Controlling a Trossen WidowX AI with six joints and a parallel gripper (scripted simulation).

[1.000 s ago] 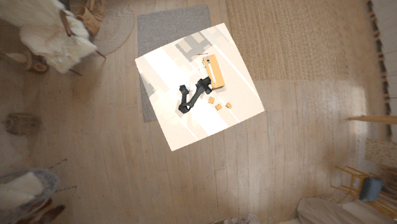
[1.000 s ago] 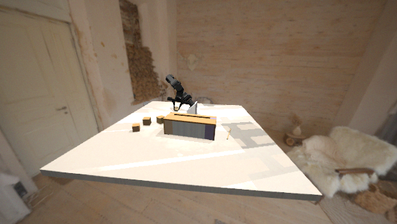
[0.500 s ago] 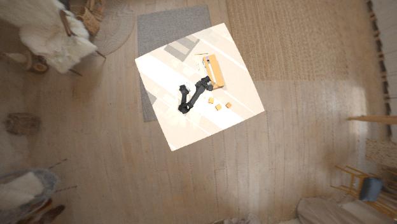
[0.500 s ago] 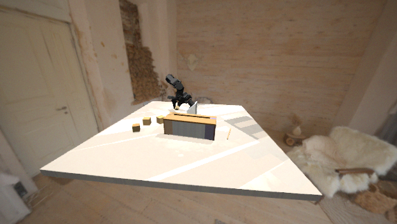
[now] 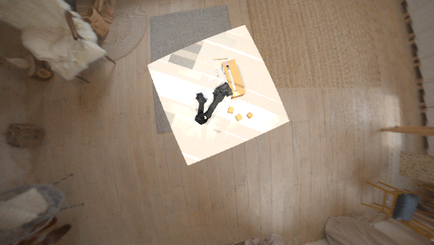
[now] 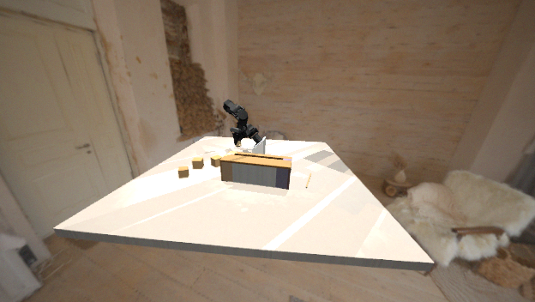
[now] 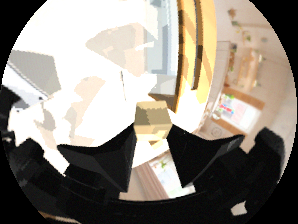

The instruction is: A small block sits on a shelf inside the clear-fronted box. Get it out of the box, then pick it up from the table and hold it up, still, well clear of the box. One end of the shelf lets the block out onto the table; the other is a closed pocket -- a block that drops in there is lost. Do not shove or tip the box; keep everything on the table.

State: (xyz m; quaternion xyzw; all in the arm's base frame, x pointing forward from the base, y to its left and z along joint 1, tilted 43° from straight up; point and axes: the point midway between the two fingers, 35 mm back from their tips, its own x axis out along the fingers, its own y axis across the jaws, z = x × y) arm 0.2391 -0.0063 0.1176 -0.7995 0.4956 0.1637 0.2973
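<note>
The tan block lies 1 cm to the left of my gripper tip and 1 cm above it. Round my gripper tip: orange-topped box (18 cm to the left, 9 cm ahead, 8 cm below); then thin wooden stick (48 cm to the left, 14 cm below, 7 cm ahead).
</note>
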